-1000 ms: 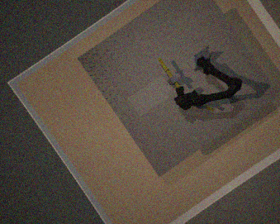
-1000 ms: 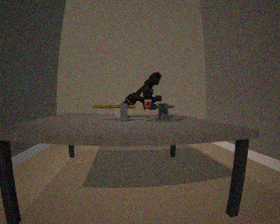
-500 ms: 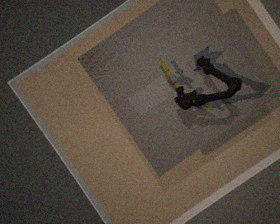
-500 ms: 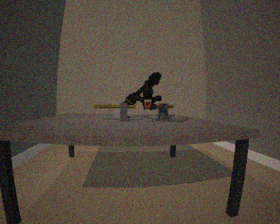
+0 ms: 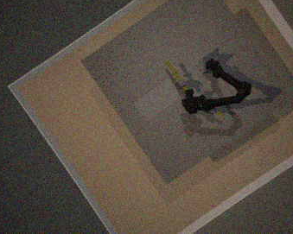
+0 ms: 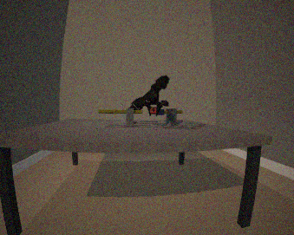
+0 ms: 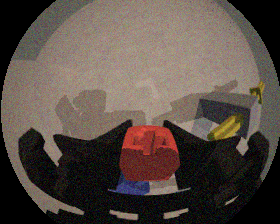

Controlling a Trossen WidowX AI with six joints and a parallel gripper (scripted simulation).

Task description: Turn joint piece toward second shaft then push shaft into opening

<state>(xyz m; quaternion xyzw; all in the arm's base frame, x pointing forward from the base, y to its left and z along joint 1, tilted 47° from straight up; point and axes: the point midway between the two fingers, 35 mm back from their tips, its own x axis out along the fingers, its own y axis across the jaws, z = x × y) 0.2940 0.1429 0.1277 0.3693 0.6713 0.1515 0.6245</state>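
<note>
Right now my gripper tip is 2 cm past the red joint piece, 1 cm to the right of it and 3 cm below it.
</note>
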